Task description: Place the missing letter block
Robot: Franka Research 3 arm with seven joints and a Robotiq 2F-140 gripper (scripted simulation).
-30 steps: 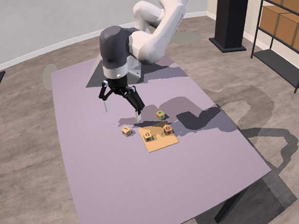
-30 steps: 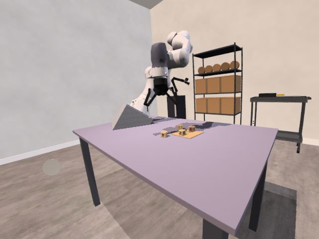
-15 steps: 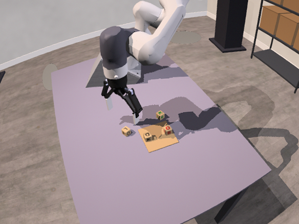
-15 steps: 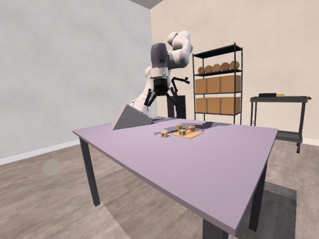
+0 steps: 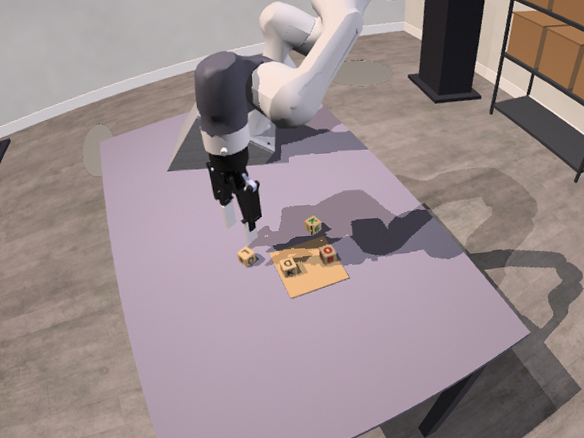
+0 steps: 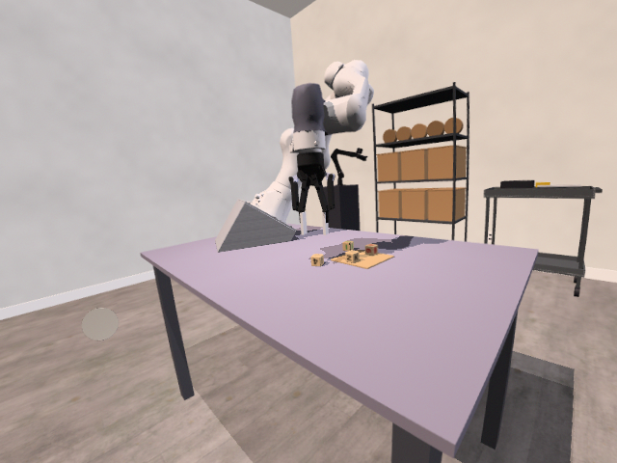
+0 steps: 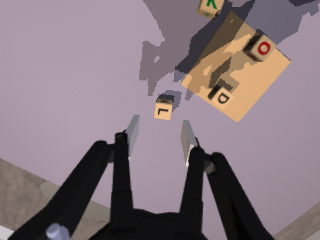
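The wooden block is 110 mm below my hand. The rest, counted from my hand: tan mat (60 mm ahead, 130 mm to the left, 120 mm below).
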